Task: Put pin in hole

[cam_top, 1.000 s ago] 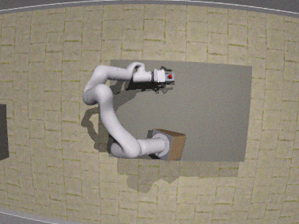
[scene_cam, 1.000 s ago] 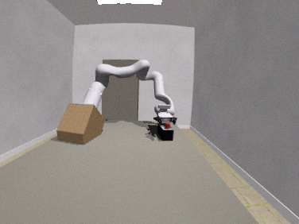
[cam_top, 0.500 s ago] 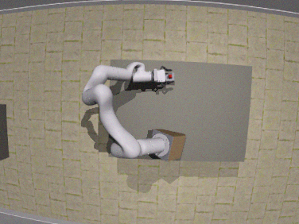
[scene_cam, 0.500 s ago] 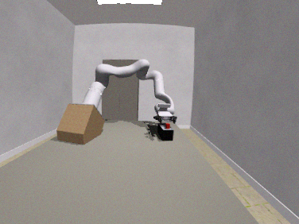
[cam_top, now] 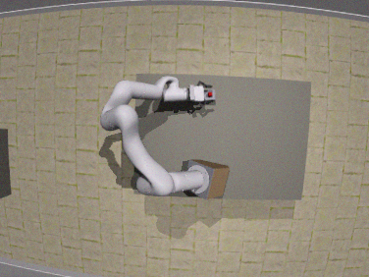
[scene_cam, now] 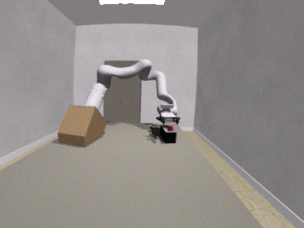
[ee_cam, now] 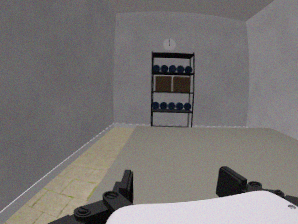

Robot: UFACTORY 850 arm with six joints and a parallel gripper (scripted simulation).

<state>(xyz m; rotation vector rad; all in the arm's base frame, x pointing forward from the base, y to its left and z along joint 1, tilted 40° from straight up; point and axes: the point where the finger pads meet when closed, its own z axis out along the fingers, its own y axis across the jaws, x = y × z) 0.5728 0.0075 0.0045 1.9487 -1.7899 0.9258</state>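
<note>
Now: the pin 5 cm below my hand. Also, from my hand: block (9 cm below, 6 cm to the left, 1 cm behind).
</note>
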